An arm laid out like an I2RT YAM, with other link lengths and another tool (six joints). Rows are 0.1 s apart.
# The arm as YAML. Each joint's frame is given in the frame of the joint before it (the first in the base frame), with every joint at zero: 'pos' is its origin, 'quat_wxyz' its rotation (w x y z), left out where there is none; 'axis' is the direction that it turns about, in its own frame. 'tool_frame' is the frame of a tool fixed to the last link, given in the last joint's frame.
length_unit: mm
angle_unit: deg
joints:
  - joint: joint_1
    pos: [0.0, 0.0, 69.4]
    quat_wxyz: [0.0, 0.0, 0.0, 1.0]
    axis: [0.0, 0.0, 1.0]
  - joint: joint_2
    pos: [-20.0, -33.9, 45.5]
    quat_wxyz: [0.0, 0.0, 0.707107, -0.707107]
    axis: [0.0, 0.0, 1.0]
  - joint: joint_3
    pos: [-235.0, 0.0, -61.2]
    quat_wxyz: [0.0, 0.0, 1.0, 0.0]
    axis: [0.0, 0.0, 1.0]
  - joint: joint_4
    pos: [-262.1, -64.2, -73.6]
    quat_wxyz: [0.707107, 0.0, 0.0, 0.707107]
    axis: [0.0, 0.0, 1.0]
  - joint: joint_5
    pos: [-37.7, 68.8, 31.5]
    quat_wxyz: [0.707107, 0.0, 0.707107, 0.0]
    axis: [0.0, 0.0, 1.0]
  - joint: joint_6
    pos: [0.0, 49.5, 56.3]
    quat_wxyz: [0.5, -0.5, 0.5, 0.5]
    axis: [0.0, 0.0, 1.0]
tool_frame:
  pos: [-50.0, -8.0, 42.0]
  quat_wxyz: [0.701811, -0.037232, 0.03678, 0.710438]
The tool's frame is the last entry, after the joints.
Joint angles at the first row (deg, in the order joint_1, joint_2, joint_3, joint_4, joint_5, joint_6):
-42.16 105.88 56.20 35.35 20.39 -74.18
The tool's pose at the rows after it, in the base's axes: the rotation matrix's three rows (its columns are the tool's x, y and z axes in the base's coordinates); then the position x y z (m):
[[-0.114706 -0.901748 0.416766], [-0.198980 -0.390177 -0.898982], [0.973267 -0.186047 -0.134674]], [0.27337 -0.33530 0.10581]
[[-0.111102 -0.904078 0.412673], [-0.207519 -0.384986 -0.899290], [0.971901 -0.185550 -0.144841]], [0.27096 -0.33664 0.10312]
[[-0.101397 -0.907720 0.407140], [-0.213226 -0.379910 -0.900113], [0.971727 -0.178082 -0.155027]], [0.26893 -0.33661 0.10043]
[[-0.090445 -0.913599 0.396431], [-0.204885 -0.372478 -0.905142], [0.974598 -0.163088 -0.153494]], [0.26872 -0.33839 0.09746]
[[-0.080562 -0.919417 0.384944], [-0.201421 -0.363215 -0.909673], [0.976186 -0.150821 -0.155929]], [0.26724 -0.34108 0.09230]
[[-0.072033 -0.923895 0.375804], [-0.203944 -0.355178 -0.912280], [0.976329 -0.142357 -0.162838]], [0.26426 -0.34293 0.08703]
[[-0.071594 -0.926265 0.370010], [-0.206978 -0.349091 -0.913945], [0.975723 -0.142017 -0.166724]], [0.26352 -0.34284 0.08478]
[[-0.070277 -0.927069 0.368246], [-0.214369 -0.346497 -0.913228], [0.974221 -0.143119 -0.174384]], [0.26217 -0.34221 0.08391]
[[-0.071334 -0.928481 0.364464], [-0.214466 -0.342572 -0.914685], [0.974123 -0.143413 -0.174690]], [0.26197 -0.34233 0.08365]
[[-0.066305 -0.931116 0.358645], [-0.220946 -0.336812 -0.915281], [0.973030 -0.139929 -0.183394]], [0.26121 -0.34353 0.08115]
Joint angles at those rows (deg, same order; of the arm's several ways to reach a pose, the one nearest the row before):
-42.78 106.78 56.43 35.77 20.57 -74.44
-43.17 106.98 56.38 35.41 20.34 -74.27
-43.33 107.14 56.21 35.09 20.48 -74.42
-43.37 108.14 56.53 35.77 21.19 -75.13
-43.68 109.38 56.78 36.55 21.65 -75.66
-44.10 110.20 56.65 37.04 21.77 -75.94
-44.12 110.51 56.63 37.09 22.06 -75.76
-44.21 110.30 56.44 36.60 21.99 -75.50
-44.21 110.39 56.51 36.56 22.21 -75.40
-44.38 110.89 56.85 36.16 22.32 -75.32

